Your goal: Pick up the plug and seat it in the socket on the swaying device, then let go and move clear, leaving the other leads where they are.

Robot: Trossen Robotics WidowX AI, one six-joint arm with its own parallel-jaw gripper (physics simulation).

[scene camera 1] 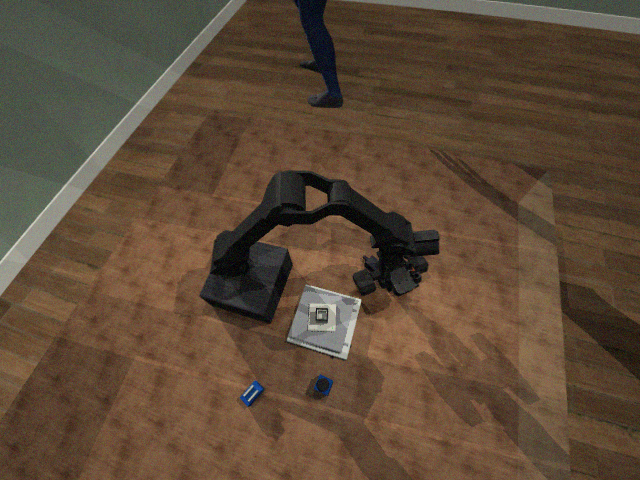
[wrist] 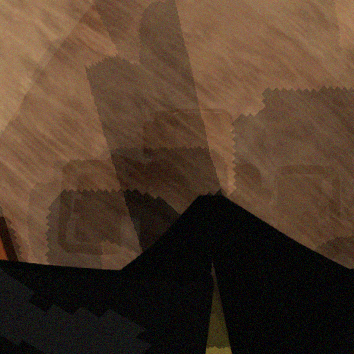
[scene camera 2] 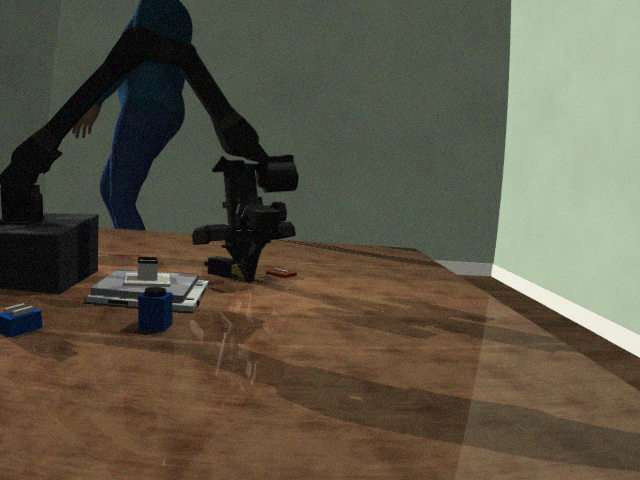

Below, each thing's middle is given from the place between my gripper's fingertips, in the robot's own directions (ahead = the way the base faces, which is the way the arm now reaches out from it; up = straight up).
Scene:
The device (scene camera 1: 324,321) is 150 mm behind my hand, 130 mm to the right of it and 30 mm above it.

